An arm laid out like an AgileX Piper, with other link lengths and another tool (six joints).
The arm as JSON. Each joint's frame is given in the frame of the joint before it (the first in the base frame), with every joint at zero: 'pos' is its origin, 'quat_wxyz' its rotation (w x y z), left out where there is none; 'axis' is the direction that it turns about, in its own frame. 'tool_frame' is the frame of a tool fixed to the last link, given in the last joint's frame.
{
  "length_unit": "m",
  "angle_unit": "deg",
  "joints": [
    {
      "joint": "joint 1",
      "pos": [
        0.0,
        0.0,
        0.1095
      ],
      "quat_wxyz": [
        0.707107,
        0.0,
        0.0,
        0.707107
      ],
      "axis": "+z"
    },
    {
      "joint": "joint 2",
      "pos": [
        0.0,
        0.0,
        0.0
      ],
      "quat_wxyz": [
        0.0,
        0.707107,
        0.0,
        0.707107
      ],
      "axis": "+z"
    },
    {
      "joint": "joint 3",
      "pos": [
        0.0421,
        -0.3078,
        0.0
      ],
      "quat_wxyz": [
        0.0,
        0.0,
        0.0,
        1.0
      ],
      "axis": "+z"
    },
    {
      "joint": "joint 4",
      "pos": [
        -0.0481,
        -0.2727,
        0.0
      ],
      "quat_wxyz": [
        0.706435,
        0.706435,
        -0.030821,
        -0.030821
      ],
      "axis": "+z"
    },
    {
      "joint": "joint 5",
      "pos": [
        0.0,
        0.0,
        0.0
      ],
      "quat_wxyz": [
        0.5,
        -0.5,
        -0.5,
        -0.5
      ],
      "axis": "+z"
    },
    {
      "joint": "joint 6",
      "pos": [
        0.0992,
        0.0,
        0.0
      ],
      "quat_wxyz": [
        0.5,
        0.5,
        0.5,
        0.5
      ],
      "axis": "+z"
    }
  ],
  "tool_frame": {
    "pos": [
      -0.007,
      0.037,
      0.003
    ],
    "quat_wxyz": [
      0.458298,
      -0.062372,
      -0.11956,
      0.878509
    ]
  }
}
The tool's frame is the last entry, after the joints.
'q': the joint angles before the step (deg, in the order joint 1, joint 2, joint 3, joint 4, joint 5, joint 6). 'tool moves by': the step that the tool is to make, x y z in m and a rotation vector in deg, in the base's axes. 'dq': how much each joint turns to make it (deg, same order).
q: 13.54, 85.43, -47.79, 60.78, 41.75, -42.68
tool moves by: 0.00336, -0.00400, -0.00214, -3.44, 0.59, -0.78
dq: -0.30, 0.06, -0.95, -5.90, -0.59, 4.59
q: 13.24, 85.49, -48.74, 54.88, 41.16, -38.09
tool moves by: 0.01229, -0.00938, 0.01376, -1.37, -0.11, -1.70
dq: -1.96, 0.05, -3.69, -4.96, 1.97, 4.92
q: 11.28, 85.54, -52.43, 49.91, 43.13, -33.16
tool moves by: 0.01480, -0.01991, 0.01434, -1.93, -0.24, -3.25
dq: -3.67, 0.00, -3.83, -5.21, 2.29, 4.58
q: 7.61, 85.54, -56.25, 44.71, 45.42, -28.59
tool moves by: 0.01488, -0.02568, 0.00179, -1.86, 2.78, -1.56
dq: -4.85, 2.01, -3.54, -3.95, 4.89, 1.74
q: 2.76, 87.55, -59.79, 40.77, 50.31, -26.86
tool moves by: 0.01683, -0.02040, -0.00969, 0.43, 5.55, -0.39
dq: -3.96, 4.34, -3.40, -1.18, 5.76, 0.39
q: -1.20, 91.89, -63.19, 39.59, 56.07, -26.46
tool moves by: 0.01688, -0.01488, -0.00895, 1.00, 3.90, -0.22
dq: -2.63, 4.30, -3.45, -0.23, 3.99, 0.00
